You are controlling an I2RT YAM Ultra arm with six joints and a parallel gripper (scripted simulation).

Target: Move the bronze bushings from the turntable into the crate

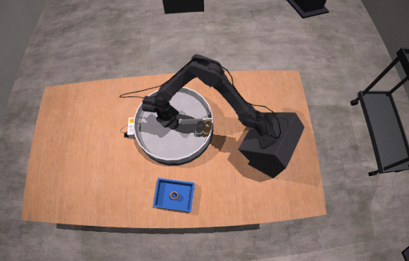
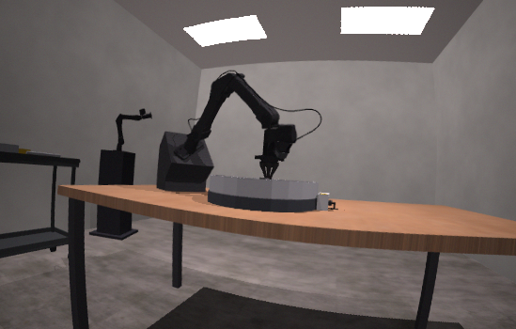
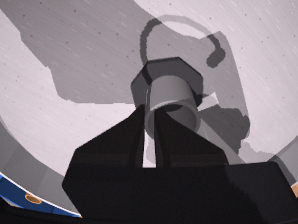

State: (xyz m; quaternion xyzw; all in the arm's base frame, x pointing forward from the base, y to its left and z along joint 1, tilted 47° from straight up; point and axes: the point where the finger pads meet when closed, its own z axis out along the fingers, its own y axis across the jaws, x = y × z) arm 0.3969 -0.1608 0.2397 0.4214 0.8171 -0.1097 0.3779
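Right now the round grey turntable is 40 mm below my hand, 10 mm to the right of it and 10 mm behind it. Round my hand: blue crate: 350 mm to the left, 120 mm ahead, 70 mm below.
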